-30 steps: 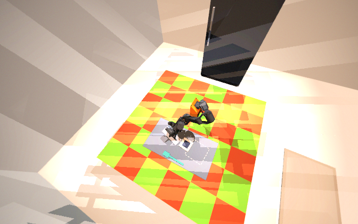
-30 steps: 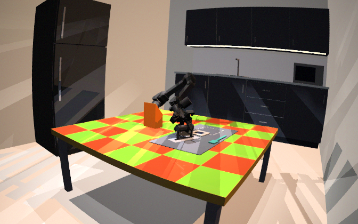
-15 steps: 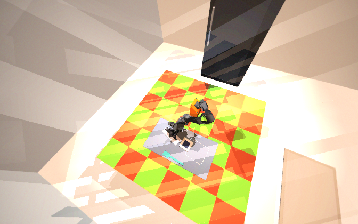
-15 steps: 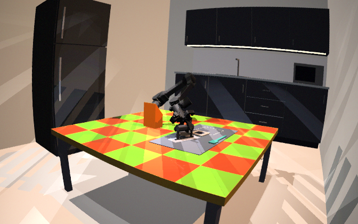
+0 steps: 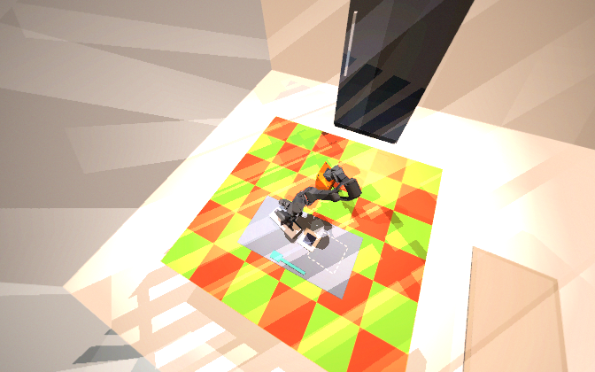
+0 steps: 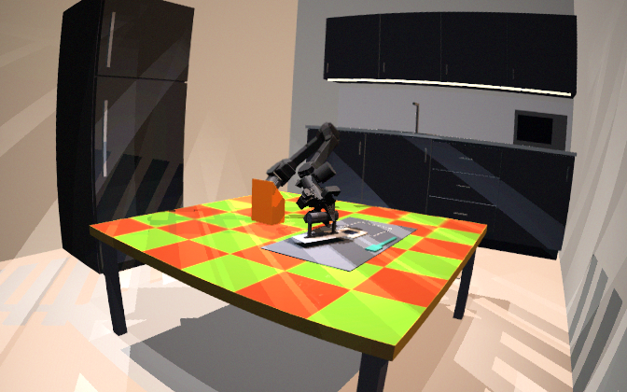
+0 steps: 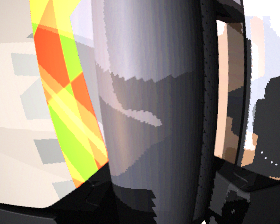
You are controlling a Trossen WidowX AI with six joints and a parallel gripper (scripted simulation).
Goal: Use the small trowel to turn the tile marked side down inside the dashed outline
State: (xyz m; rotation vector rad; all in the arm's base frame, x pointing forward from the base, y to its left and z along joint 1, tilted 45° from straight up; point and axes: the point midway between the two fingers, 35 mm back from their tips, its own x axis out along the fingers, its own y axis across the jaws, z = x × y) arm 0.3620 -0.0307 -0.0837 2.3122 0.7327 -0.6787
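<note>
Right now the grey mat is 1 cm ahead of my gripper tip, 11 cm to the left of it and 9 cm below it. Round my gripper tip: white tile 2 cm behind, 16 cm to the left, 7 cm below; then teal trowel 15 cm ahead, 10 cm to the left, 7 cm below.
</note>
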